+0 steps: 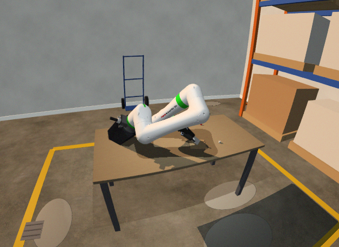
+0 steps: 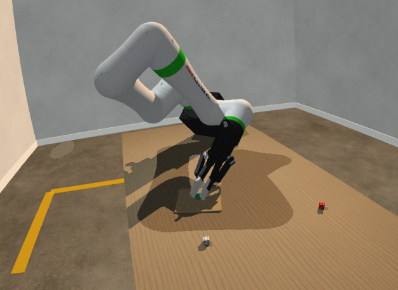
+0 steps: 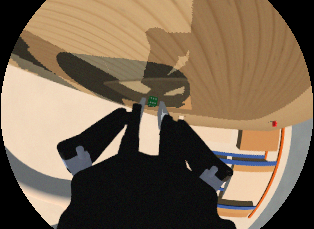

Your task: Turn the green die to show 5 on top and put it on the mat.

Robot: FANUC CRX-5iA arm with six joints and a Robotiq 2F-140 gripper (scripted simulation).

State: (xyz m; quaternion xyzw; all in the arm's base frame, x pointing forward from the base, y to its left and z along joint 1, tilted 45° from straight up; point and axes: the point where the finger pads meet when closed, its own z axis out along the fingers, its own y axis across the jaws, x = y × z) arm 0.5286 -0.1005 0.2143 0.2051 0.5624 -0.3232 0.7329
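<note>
The green die lies 2 cm below my hand, 1 cm to the right of it and 1 cm ahead of it. From my hand the other things lie so: white die 22 cm ahead, 8 cm to the right, 3 cm below; then red die 29 cm to the left, 25 cm ahead, 3 cm below; then tan mat 3 cm below, 1 cm to the right, 1 cm ahead.
</note>
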